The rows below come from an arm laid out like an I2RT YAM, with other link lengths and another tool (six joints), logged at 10 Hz.
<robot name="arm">
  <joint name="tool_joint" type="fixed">
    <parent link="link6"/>
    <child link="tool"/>
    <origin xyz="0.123 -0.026 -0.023" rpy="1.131 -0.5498 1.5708"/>
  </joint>
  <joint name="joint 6" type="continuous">
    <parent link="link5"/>
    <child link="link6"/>
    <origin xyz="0.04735 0 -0.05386" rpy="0 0 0"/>
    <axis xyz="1 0 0"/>
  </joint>
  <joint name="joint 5" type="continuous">
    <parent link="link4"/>
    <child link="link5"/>
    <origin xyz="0.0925 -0.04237 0.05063" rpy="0 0 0"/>
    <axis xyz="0 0 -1"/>
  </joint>
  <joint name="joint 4" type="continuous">
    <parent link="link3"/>
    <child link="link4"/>
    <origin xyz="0.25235 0.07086 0.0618" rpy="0 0 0"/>
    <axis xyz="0 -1 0"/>
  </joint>
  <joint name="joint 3" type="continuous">
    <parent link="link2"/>
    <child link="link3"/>
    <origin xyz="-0.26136 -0.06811 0" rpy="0 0 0"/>
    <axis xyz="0 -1 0"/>
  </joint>
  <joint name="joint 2" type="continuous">
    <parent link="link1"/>
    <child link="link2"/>
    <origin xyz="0.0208 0.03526 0.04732" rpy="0 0 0"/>
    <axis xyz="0 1 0"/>
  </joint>
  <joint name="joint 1" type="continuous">
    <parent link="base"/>
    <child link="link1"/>
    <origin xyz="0 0 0.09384" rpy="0 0 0"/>
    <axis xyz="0 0 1"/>
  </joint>
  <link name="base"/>
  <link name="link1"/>
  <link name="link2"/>
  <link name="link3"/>
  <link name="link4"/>
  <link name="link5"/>
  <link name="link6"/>
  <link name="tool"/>
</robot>
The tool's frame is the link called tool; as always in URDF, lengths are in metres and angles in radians. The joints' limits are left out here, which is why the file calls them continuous.
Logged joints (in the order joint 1, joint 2, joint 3, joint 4, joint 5, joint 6), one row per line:
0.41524 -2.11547 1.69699 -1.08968 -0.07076 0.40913
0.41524 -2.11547 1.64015 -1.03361 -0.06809 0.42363
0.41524 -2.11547 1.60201 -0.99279 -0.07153 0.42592
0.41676 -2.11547 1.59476 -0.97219 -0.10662 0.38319
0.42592 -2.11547 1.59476 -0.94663 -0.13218 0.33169
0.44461 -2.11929 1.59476 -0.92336 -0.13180 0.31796
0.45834 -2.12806 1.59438 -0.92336 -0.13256 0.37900
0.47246 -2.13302 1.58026 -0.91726 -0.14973 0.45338
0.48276 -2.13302 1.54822 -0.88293 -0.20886 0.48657
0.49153 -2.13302 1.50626 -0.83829 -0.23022 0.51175
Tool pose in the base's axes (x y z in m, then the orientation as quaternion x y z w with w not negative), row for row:
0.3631 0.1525 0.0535 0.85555 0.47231 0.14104 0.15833
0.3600 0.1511 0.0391 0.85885 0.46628 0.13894 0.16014
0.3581 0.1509 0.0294 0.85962 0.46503 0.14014 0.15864
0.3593 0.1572 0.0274 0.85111 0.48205 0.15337 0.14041
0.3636 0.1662 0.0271 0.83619 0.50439 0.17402 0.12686
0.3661 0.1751 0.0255 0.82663 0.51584 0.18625 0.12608
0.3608 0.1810 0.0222 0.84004 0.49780 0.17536 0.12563
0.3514 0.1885 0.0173 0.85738 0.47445 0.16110 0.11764
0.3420 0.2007 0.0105 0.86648 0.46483 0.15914 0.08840
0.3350 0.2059 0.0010 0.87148 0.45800 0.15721 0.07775
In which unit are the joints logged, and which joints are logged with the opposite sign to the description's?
The joints are logged in radians. Opposite sign: joint 2.
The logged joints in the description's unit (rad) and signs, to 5 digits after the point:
0.41524 2.11547 1.69699 -1.08968 -0.07076 0.40913
0.41524 2.11547 1.64015 -1.03361 -0.06809 0.42363
0.41524 2.11547 1.60201 -0.99279 -0.07153 0.42592
0.41676 2.11547 1.59476 -0.97219 -0.10662 0.38319
0.42592 2.11547 1.59476 -0.94663 -0.13218 0.33169
0.44461 2.11929 1.59476 -0.92336 -0.13180 0.31796
0.45834 2.12806 1.59438 -0.92336 -0.13256 0.37900
0.47246 2.13302 1.58026 -0.91726 -0.14973 0.45338
0.48276 2.13302 1.54822 -0.88293 -0.20886 0.48657
0.49153 2.13302 1.50626 -0.83829 -0.23022 0.51175

